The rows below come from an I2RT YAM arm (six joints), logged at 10 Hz.
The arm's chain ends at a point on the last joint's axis. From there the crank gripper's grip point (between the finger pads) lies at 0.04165 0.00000 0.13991 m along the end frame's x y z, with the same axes.
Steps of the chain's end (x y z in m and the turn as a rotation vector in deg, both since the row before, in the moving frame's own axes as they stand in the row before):
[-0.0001 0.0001 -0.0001 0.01 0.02 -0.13]
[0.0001 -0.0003 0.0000 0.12 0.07 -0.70]
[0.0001 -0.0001 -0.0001 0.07 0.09 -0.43]
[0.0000 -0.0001 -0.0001 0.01 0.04 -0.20]
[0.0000 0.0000 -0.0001 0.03 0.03 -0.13]
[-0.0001 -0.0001 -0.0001 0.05 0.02 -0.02]
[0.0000 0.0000 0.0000 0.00 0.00 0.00]
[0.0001 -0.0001 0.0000 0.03 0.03 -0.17]
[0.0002 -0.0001 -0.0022 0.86 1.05 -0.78]
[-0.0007 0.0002 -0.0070 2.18 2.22 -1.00]
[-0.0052 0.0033 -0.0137 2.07 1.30 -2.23]
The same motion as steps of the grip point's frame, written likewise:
[-0.0001 0.0000 -0.0001 0.01 0.02 -0.13]
[0.0003 -0.0011 -0.0001 0.12 0.07 -0.70]
[0.0003 -0.0006 -0.0002 0.07 0.09 -0.43]
[0.0001 -0.0003 -0.0001 0.01 0.04 -0.20]
[0.0001 -0.0002 -0.0001 0.03 0.03 -0.13]
[-0.0001 -0.0002 -0.0001 0.05 0.02 -0.02]
[0.0000 0.0000 0.0000 0.00 0.00 0.00]
[0.0002 -0.0003 0.0000 0.03 0.03 -0.17]
[0.0027 -0.0028 -0.0030 0.86 1.05 -0.78]
[0.0046 -0.0059 -0.0088 2.18 2.22 -1.00]
[-0.0022 -0.0034 -0.0148 2.07 1.30 -2.23]

